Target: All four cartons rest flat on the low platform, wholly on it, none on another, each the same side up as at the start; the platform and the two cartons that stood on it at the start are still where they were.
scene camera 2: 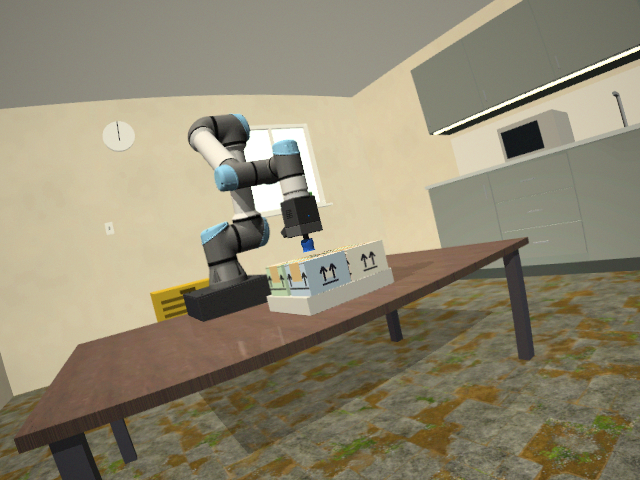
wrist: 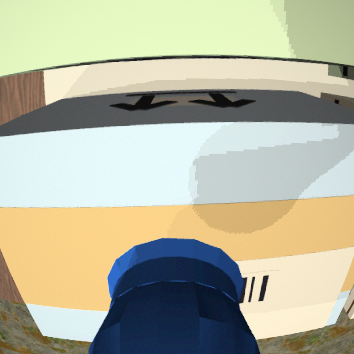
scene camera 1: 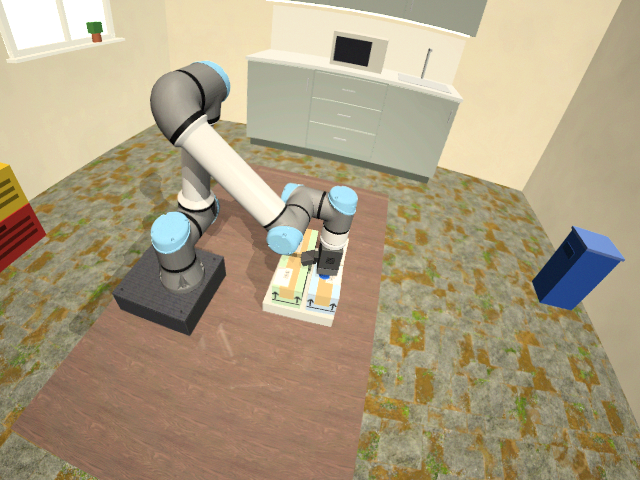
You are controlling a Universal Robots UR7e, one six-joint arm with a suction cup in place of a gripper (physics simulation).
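Pixels of known places: hand, tool point: (scene camera 2: 309,250) (wrist: 174,291) (scene camera 1: 324,275); arm's base, link origin: (scene camera 2: 229,284) (scene camera 1: 183,275).
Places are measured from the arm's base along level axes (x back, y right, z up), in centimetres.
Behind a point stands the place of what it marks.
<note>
The low cream platform (scene camera 1: 297,313) {x -39.3, y -8.1, z -6.1 cm} (scene camera 2: 289,305) {x -41.1, y -8.3, z -7.1 cm} carries the cartons. A light blue carton (scene camera 1: 324,297) {x -46.6, y -10.6, z 3.8 cm} (scene camera 2: 341,268) {x -48.5, y -23.2, z -0.2 cm} (wrist: 100,170) {x -41.7, y -14.4, z 4.4 cm} with orange tape stands flat at its near right, arrows up. A cream carton (scene camera 2: 379,255) {x -46.1, y -38.1, z 0.0 cm} stands behind it in scene camera 2, mostly hidden by the arm in scene camera 1. A green carton (scene camera 1: 292,281) {x -35.2, y -11.7, z 4.4 cm} (scene camera 2: 277,280) {x -35.7, y -8.3, z 0.1 cm} stands beside the blue one at the near left. Another taped carton (scene camera 1: 309,240) {x -32.8, y -32.5, z 4.5 cm} shows behind it, partly hidden. My gripper (scene camera 1: 324,276) (scene camera 2: 308,250) (wrist: 175,247), a blue suction cup, is open, close above the blue carton's top, holding nothing.
The platform stands on the brown table (scene camera 1: 248,392) {x -36.8, y 21.9, z -9.5 cm} (scene camera 2: 206,356) {x -58.0, y 18.2, z -9.5 cm}. The arm's dark base block (scene camera 1: 170,304) {x -3.5, y 11.3, z -0.5 cm} (scene camera 2: 227,299) {x -9.8, y 3.5, z -4.4 cm} is left of the platform. A blue bin (scene camera 1: 573,273) stands on the floor at the right. Kitchen cabinets (scene camera 1: 341,113) (scene camera 2: 527,206) are at the back.
</note>
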